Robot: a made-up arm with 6 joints.
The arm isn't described. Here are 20 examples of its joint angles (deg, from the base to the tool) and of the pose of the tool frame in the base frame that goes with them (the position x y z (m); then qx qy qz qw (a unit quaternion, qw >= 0)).
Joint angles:
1: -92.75 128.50 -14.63 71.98 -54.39 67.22
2: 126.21 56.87 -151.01 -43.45 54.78 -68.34
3: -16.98 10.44 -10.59 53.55 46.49 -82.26
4: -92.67 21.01 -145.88 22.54 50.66 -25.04
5: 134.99 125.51 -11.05 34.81 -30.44 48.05
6: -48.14 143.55 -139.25 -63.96 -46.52 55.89
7: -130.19 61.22 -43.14 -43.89 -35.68 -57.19
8: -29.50 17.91 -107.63 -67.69 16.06 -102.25
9: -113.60 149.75 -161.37 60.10 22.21 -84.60
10: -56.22 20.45 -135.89 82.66 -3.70 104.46
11: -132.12 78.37 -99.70 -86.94 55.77 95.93
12: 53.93 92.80 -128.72 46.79 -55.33 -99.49
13: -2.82 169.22 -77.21 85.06 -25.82 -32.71
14: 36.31 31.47 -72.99 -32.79 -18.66 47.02
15: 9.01 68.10 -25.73 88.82 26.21 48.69
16: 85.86 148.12 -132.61 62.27 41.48 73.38
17: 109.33 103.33 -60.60 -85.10 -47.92 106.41
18: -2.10 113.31 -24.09 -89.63 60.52 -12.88
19: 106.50 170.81 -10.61 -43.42 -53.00 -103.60
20: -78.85 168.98 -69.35 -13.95 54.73 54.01
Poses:
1: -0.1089 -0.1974 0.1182 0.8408 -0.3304 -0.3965 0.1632
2: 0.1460 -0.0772 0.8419 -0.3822 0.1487 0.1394 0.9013
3: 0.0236 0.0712 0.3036 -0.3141 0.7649 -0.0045 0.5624
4: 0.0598 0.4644 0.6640 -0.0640 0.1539 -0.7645 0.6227
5: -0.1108 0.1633 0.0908 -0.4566 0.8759 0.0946 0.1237
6: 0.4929 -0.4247 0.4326 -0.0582 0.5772 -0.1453 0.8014
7: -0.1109 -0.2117 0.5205 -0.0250 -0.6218 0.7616 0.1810
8: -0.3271 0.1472 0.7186 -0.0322 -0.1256 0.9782 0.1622
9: -0.2330 -0.6386 0.4338 0.3699 0.5666 -0.6456 0.3540
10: -0.2966 0.4288 0.6760 -0.2429 0.1135 0.8798 0.3926
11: -0.2502 -0.1185 0.7052 0.5917 -0.2119 -0.7660 0.1346
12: 0.2068 0.1532 0.8249 0.1208 0.2939 -0.1305 0.9392
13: 0.3952 -0.0752 -0.1464 0.4561 0.8605 -0.1834 0.1337
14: -0.0618 -0.0179 0.7266 -0.1258 0.2189 0.4422 0.8606
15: 0.2030 0.0897 0.3354 -0.7446 -0.4707 -0.4680 0.0714
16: -0.0277 0.6610 0.2604 -0.1653 -0.8322 -0.3552 0.3924
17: -0.2251 0.3550 0.3456 0.6876 -0.4552 -0.5457 0.1490
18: 0.2305 -0.1204 0.1922 0.6467 -0.5717 0.3396 0.3736
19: -0.0957 0.0747 -0.0185 0.8428 0.4233 -0.3148 0.1068
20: 0.0230 -0.2473 -0.0977 -0.7464 -0.4457 -0.0555 0.4911
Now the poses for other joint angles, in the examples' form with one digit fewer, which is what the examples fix.
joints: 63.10 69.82 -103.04 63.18 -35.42 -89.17
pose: 0.135 0.119 0.803 -0.031 0.380 0.179 0.907
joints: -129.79 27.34 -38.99 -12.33 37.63 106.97
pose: -0.052 -0.036 0.447 0.736 -0.360 -0.212 0.532
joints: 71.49 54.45 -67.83 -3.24 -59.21 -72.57
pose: 0.023 0.088 0.733 -0.111 0.009 -0.021 0.994
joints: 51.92 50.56 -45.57 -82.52 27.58 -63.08
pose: 0.155 0.102 0.511 -0.726 0.057 -0.599 0.333
